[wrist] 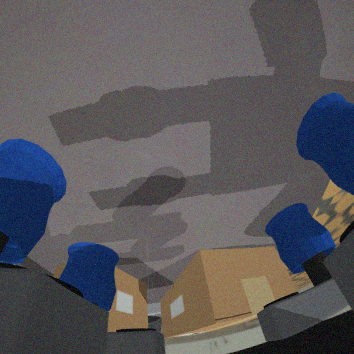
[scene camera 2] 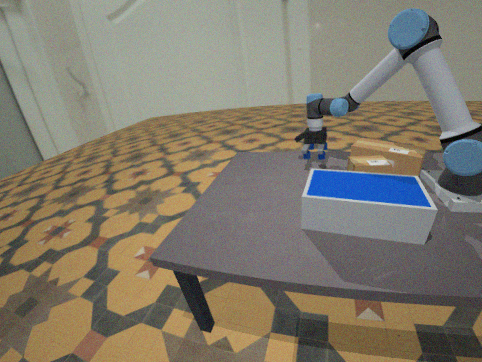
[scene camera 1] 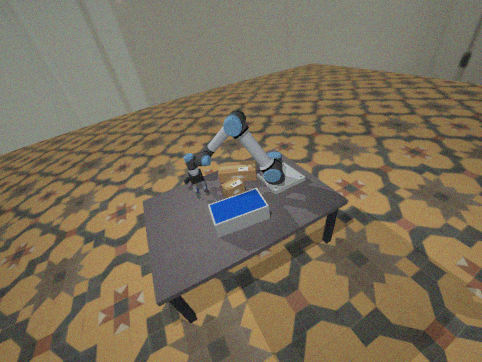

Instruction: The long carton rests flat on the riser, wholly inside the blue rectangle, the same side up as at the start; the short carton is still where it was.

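Places are measured from the arm's base along level axes (x ahead, y right, z down), in metres.
Pixels of known places: hand, its tool point: (wrist: 190,207) (scene camera 2: 315,153) (scene camera 1: 199,185); arm's base, origin of its link: (scene camera 2: 459,186).
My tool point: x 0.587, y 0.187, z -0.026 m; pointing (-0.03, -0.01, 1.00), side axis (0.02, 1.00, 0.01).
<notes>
For each thing: its middle in the pictures, then the offset to it from my tool point. Level surfaces: height alone.
- long carton, middle of its body: (wrist: 210,303) (scene camera 2: 386,156) (scene camera 1: 238,171) dx -0.342, dy +0.036, dz +0.009 m
- short carton, middle of its body: (wrist: 101,304) (scene camera 2: 367,171) (scene camera 1: 233,188) dx -0.241, dy -0.159, dz +0.009 m
- grey riser, middle of its body: (scene camera 2: 361,201) (scene camera 1: 238,211) dx -0.207, dy -0.418, dz +0.000 m
- blue rectangle, middle of its body: (scene camera 2: 364,185) (scene camera 1: 237,205) dx -0.207, dy -0.418, dz -0.060 m
- table, height of its surface: dz +0.060 m
The long carton (scene camera 1: 250,174) (scene camera 2: 411,162) (wrist: 235,277) rests flat on the table behind the short carton (scene camera 1: 229,191) (scene camera 2: 357,165) (wrist: 140,307). The short carton stands between the long carton and the riser, and in the wrist view a blue cup partly hides it. The grey riser (scene camera 1: 245,224) (scene camera 2: 365,218) carries the blue rectangle (scene camera 1: 239,206) (scene camera 2: 367,189) on its top, with no carton on it. My gripper (scene camera 1: 201,191) (scene camera 2: 315,153) (wrist: 188,210) points its four blue suction cups down, low over the table beside the cartons. It is open and holds no carton.
The robot's base plate (scene camera 1: 296,176) (scene camera 2: 457,204) stands on the table (scene camera 1: 185,250) (scene camera 2: 225,225) to the right of the cartons in both scene views. The arm arches high over the cartons. Its shadows fall across the table in the wrist view.
</notes>
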